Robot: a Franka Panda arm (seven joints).
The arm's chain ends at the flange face. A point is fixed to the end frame.
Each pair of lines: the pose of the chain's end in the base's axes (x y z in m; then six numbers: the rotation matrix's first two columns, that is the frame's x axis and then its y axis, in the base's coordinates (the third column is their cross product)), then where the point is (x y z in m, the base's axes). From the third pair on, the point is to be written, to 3 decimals.
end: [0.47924 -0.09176 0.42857 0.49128 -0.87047 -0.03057 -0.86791 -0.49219 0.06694]
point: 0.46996 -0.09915 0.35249
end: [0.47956 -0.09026 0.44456 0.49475 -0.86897 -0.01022 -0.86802 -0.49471 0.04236]
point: 0.47270 -0.09810 0.36827
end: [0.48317 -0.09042 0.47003 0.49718 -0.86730 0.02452 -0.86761 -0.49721 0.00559]
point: 0.480 -0.099 0.394
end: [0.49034 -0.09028 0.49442 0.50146 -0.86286 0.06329 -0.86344 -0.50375 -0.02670]
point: 0.491 -0.100 0.418
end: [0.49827 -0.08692 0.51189 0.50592 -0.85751 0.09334 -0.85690 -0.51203 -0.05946]
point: 0.502 -0.098 0.436
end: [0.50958 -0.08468 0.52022 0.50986 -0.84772 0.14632 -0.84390 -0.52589 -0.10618]
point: 0.519 -0.097 0.445
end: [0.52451 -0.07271 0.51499 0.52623 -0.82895 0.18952 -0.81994 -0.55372 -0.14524]
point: 0.539 -0.086 0.440
